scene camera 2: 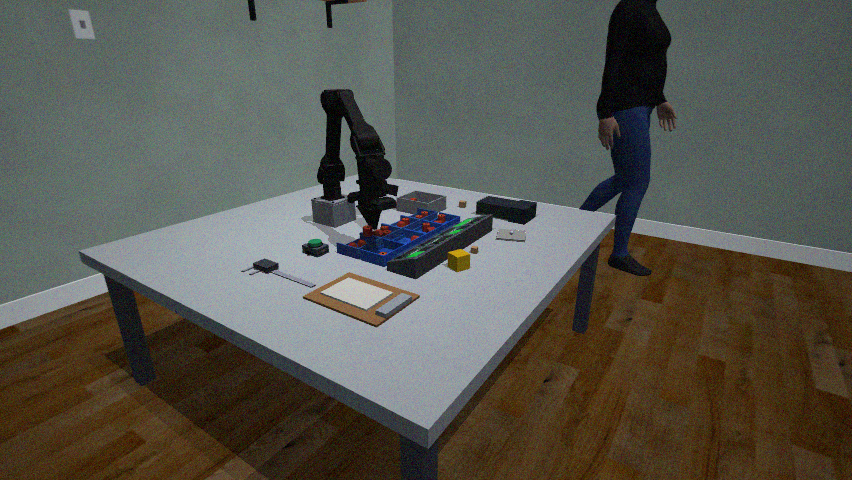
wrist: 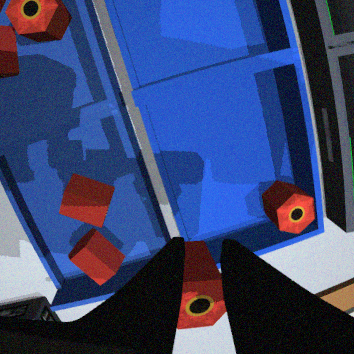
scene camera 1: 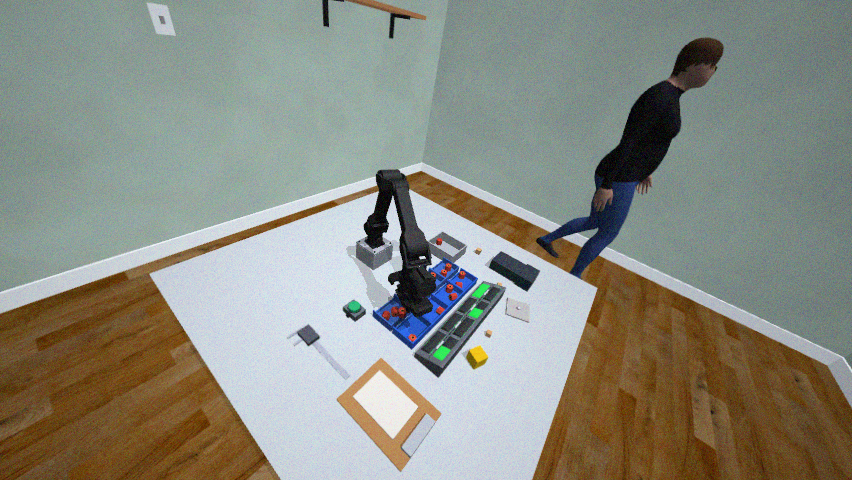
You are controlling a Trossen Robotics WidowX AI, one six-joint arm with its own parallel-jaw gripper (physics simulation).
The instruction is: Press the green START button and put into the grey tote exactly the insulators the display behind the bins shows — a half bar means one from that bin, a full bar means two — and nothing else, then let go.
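My gripper (scene camera 2: pixel 373 228) is there for me to see. I find the gripper in scene camera 1 too (scene camera 1: pixel 407 310), and the wrist view shows it as well (wrist: pixel 201 248).
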